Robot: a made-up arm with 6 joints.
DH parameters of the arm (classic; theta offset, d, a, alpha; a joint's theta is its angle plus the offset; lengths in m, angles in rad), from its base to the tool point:
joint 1: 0 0.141 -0.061 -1.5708
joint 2: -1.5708 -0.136 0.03 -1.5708
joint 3: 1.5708 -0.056 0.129 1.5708
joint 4: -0.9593 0 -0.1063 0
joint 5: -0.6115 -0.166 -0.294 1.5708
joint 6: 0 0.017 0.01 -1.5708
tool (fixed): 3.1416 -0.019 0 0
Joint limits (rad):
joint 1: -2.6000..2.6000
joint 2: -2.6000..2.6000
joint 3: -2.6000..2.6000
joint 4: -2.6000..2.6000
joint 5: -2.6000..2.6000
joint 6: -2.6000..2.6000
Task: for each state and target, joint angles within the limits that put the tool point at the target. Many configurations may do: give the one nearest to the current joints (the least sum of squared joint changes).
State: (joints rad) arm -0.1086 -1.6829 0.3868 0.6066 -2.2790 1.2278
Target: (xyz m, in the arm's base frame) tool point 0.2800 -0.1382 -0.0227
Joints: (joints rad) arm 0.4374 -1.4630 0.6927 0.4246 -2.5677 1.1922
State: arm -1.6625 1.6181 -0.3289 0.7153 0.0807 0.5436
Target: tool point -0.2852 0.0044 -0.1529
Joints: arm -1.2824 1.3511 -0.6564 0.3383 -0.3761 0.5789
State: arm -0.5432 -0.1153 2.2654 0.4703 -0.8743 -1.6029
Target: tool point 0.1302 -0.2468 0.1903
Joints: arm -0.9566 0.3863 2.5063 0.5946 -0.5408 -1.6494
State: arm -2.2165 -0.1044 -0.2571 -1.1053 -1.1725 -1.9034
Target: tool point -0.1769 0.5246 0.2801
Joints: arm -2.2252 0.2713 -0.6580 -1.2665 -1.6551 -1.9568
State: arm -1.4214 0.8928 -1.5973 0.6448 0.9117 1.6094
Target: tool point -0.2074 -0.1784 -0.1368
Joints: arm -0.9415 1.0945 -1.3085 -0.0706 0.4551 1.6995
